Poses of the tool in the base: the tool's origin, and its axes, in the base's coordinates. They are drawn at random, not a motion.
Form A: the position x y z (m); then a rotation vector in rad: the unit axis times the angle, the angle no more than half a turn.
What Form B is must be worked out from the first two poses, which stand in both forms.
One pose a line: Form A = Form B
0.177 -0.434 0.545 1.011 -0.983 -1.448 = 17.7 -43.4 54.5 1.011 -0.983 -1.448
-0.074 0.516 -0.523 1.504 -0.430 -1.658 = -7.4 51.6 -52.3 1.504 -0.430 -1.658
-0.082 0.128 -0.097 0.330 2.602 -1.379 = -8.2 12.8 -9.7 0.330 2.602 -1.379
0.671 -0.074 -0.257 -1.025 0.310 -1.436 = 67.1 -7.4 -25.7 -1.025 0.310 -1.436
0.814 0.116 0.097 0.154 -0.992 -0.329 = 81.4 11.6 9.7 0.154 -0.992 -0.329
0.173 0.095 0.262 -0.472 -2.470 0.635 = 17.3 9.5 26.2 -0.472 -2.470 0.635
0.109 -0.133 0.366 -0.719 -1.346 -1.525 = 10.9 -13.3 36.6 -0.719 -1.346 -1.525
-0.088 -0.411 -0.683 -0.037 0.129 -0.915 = -8.8 -41.1 -68.3 -0.037 0.129 -0.915
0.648 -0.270 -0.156 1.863 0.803 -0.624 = 64.8 -27.0 -15.6 1.863 0.803 -0.624
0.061 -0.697 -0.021 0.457 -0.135 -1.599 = 6.1 -69.7 -2.1 0.457 -0.135 -1.599
